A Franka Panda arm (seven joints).
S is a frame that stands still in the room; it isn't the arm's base.
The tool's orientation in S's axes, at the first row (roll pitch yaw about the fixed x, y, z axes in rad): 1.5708 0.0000 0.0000
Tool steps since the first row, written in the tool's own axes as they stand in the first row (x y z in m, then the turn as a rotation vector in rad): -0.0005 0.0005 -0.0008 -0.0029 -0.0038 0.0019; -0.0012 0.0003 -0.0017 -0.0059 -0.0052 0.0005; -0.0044 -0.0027 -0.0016 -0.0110 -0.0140 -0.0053; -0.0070 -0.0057 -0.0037 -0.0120 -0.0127 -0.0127; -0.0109 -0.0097 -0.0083 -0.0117 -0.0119 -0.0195; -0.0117 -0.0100 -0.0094 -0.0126 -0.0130 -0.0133; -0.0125 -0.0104 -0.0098 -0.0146 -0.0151 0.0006; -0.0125 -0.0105 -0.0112 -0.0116 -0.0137 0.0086; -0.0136 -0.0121 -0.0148 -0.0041 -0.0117 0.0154; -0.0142 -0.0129 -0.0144 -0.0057 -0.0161 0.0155; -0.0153 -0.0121 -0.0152 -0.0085 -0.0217 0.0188
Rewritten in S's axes. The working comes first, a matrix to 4 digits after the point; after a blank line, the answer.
The tool's axes in the first row as the columns of a matrix, in S's axes (used below as rounded here):
1.0000 0.0000 0.0000
0.0000 0.0000 -1.0000
0.0000 1.0000 0.0000

-0.0005 0.0008 0.0005 -0.0029 -0.0019 -0.0038; -0.0012 0.0017 0.0003 -0.0059 -0.0005 -0.0052; -0.0044 0.0016 -0.0027 -0.0110 0.0053 -0.0140; -0.0070 0.0037 -0.0057 -0.0120 0.0127 -0.0127; -0.0109 0.0083 -0.0097 -0.0117 0.0195 -0.0119; -0.0117 0.0094 -0.0100 -0.0126 0.0133 -0.0130; -0.0125 0.0098 -0.0104 -0.0146 -0.0006 -0.0151; -0.0125 0.0112 -0.0105 -0.0116 -0.0086 -0.0137; -0.0136 0.0148 -0.0121 -0.0041 -0.0154 -0.0117; -0.0142 0.0144 -0.0129 -0.0057 -0.0155 -0.0161; -0.0153 0.0152 -0.0121 -0.0085 -0.0188 -0.0217
